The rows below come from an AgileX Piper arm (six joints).
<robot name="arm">
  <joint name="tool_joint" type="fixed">
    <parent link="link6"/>
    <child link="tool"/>
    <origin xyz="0 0 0" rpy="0 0 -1.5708"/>
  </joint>
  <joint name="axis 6" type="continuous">
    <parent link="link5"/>
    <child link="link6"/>
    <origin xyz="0.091 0 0" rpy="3.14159 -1.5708 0"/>
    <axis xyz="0 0 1"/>
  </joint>
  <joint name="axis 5" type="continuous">
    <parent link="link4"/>
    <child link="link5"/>
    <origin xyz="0 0 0" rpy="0 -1.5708 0"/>
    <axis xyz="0 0 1"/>
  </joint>
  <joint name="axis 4" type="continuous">
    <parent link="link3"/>
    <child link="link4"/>
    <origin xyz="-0.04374 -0.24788 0" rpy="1.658 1.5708 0"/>
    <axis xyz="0 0 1"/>
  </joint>
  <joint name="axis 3" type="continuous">
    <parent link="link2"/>
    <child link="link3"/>
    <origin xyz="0.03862 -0.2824 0" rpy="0 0 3.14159"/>
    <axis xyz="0 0 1"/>
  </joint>
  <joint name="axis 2" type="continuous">
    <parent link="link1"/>
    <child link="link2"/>
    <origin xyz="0 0 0" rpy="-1.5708 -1.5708 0"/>
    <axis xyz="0 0 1"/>
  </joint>
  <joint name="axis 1" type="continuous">
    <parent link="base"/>
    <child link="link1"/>
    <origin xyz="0 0 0.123" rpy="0 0 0"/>
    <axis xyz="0 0 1"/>
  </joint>
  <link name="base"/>
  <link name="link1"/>
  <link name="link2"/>
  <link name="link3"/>
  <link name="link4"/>
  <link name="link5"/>
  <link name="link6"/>
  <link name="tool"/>
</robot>
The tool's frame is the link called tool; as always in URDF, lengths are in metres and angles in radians. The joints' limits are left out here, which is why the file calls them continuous.
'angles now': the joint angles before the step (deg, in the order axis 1, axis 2, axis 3, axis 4, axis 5, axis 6). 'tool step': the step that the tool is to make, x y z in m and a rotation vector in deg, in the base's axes. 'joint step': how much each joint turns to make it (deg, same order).
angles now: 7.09 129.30 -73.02 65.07 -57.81 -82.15
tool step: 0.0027 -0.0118 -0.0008 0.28 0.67 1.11
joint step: -1.98 0.01 -0.10 -2.40 2.30 0.38
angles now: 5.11 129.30 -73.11 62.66 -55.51 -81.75
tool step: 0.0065 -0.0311 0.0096 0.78 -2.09 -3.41
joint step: -4.15 0.00 -2.62 -0.15 1.10 0.02
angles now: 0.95 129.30 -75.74 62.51 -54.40 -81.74
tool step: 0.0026 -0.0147 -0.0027 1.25 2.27 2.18
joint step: -2.56 -0.01 -0.35 -2.45 4.84 -0.45
